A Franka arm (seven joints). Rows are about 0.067 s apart.
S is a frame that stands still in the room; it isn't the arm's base.
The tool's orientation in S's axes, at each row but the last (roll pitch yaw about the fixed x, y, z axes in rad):
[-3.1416 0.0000 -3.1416]
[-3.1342 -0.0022 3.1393]
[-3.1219 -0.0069 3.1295]
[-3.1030 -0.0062 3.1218]
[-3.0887 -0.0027 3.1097]
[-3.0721 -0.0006 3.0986]
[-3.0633 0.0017 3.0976]
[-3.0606 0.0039 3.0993]
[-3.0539 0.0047 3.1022]
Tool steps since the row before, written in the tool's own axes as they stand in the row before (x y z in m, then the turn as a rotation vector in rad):
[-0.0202 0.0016 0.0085 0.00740 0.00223 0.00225]
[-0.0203 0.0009 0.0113 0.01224 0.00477 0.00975]
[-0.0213 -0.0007 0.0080 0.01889 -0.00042 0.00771]
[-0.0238 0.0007 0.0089 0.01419 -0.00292 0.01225]
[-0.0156 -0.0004 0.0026 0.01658 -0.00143 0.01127]
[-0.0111 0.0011 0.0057 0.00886 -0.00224 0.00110]
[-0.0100 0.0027 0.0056 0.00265 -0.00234 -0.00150]
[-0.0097 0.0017 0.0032 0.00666 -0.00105 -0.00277]
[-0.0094 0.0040 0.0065 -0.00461 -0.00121 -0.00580]
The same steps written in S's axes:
[0.0202 0.0016 -0.0085 -0.00740 0.00223 -0.00225]
[0.0203 0.0008 -0.0114 -0.01225 0.00473 -0.00976]
[0.0212 -0.0011 -0.0081 -0.01895 -0.00034 -0.00757]
[0.0237 -0.0001 -0.0091 -0.01433 -0.00311 -0.01204]
[0.0156 -0.0010 -0.0026 -0.01667 -0.00149 -0.01113]
[0.0111 0.0002 -0.0058 -0.00895 -0.00193 -0.00094]
[0.0101 0.0018 -0.0058 -0.00275 -0.00210 0.00167]
[0.0098 0.0010 -0.0033 -0.00670 -0.00054 0.00282]
[0.0096 0.0030 -0.0068 0.00455 -0.00088 0.00591]

